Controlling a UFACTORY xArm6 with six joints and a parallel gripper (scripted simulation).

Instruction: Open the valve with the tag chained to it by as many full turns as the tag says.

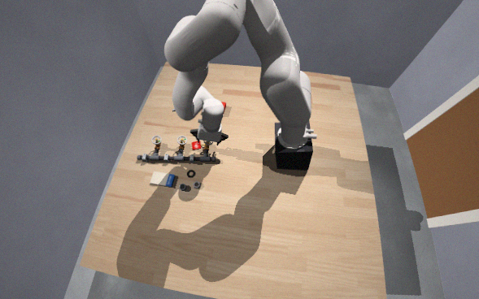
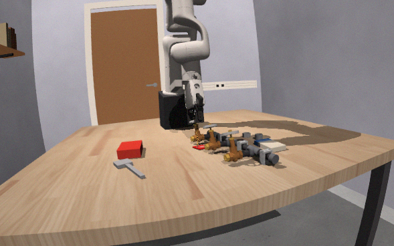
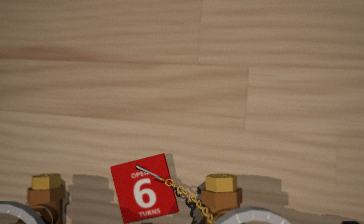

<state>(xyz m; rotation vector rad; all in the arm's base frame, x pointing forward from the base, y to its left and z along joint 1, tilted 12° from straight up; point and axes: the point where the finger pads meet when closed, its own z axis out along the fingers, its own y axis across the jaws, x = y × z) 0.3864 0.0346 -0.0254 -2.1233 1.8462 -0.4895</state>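
My gripper is now 8 cm short of the red tag, 8 cm above it and 1 cm to the left of it. From my hand the other things lie so: grey hammer-like tool 25 cm to the right, 21 cm ahead, 8 cm below; grey box 21 cm to the left, 19 cm ahead, 8 cm below; red box 25 cm to the right, 7 cm below, 5 cm ahead.
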